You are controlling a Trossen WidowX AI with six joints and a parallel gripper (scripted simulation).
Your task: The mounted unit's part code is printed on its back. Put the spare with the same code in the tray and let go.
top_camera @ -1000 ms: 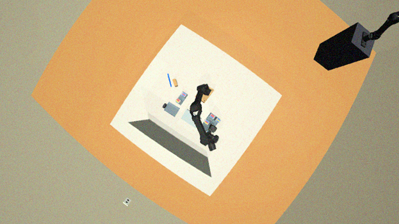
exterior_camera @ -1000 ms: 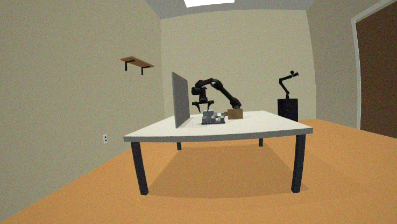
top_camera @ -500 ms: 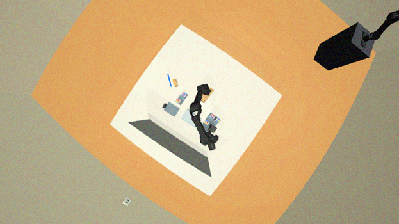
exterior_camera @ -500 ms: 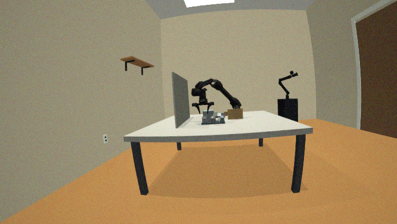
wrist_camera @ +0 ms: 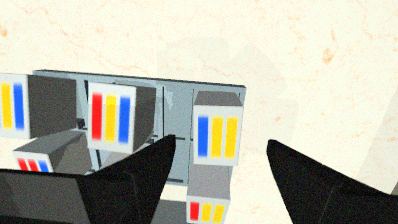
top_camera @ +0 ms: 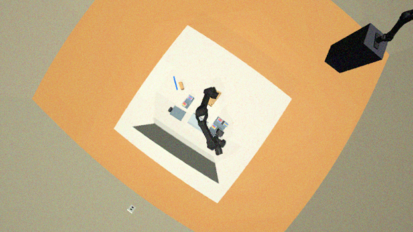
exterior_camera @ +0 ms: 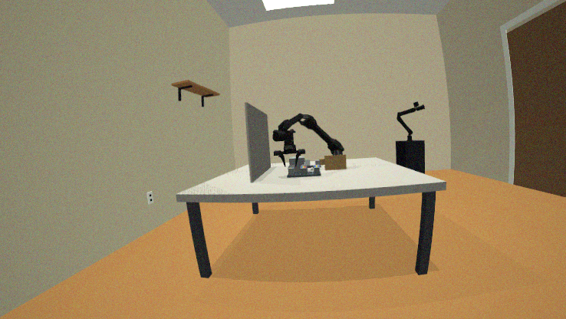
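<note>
The grey spare block lies 2 cm below my gripper tip. Also, from my gripper tip: pale blue-grey tray 2 cm behind, 41 cm to the right, 6 cm below; then brown box 26 cm behind, 51 cm to the right, 4 cm below; then tall grey panel 20 cm ahead, 22 cm to the right, 16 cm above.
</note>
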